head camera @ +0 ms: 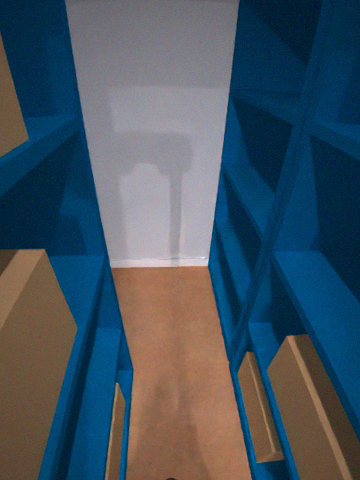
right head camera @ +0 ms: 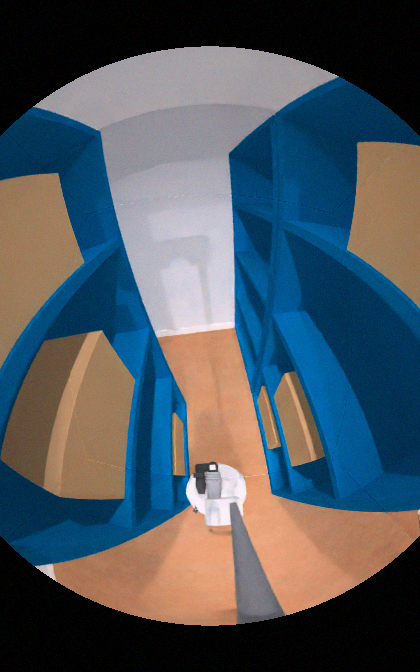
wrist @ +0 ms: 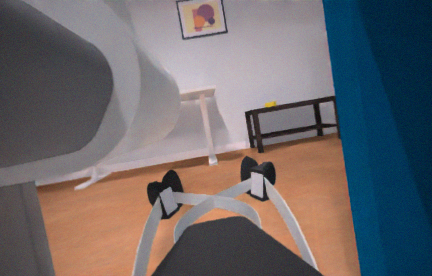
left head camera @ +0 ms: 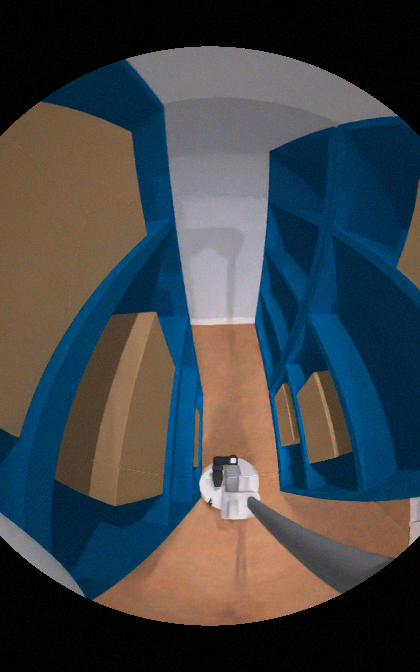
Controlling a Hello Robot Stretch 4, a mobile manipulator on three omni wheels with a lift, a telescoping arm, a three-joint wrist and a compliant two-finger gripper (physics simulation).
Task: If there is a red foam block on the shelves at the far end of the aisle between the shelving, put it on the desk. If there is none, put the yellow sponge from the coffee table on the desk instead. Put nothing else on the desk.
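Places are measured from the robot's base along level axes (x left, y down, z back), in metres.
Pixels of known places: gripper, fingertip midpoint: (wrist: 211, 178).
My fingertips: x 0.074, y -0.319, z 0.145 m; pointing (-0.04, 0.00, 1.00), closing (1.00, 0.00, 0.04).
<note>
Behind a point stands the place of what it marks.
Blue shelving stands on both sides of the aisle: the left unit (head camera: 85, 295) @(x 0.262, y -0.963, z -0.561 m) (left head camera: 172, 280) (right head camera: 140, 300) and the right unit (head camera: 305, 270) @(x -0.454, y -0.964, z -0.676 m) (left head camera: 345, 330) (right head camera: 305, 325). No red foam block shows on the parts of the shelves in view; the far bays are seen at a steep angle and their insides are partly hidden. In the wrist view the yellow sponge (wrist: 270, 104) @(x 0.685, y -0.446, z 2.555 m) lies on the dark coffee table (wrist: 295, 106) @(x 0.917, y -0.381, z 2.487 m) by the far wall. A pale desk (wrist: 202, 93) @(x 0.011, y -0.666, z 2.452 m) stands left of it, partly hidden by the arm. My gripper (wrist: 211, 178) @(x 0.074, y -0.319, z 0.145 m) is open and empty, well away from the sponge.
Brown boxes (head camera: 30, 360) @(x 0.242, y -1.127, z -0.282 m) (left head camera: 140, 410) (right head camera: 95, 415) stand on the left shelves, and more boxes (head camera: 312, 400) @(x -0.407, y -0.774, z -0.327 m) (left head camera: 325, 417) (right head camera: 300, 420) on the right. The aisle floor (head camera: 175, 320) @(x -0.018, y 0.028, z -1.153 m) ends at a white wall (head camera: 150, 215) @(x 0.190, y -0.517, z -1.737 m). A blue shelf side (wrist: 355, 150) @(x 0.203, y -0.329, z 0.111 m) stands close on the wrist view's right.
</note>
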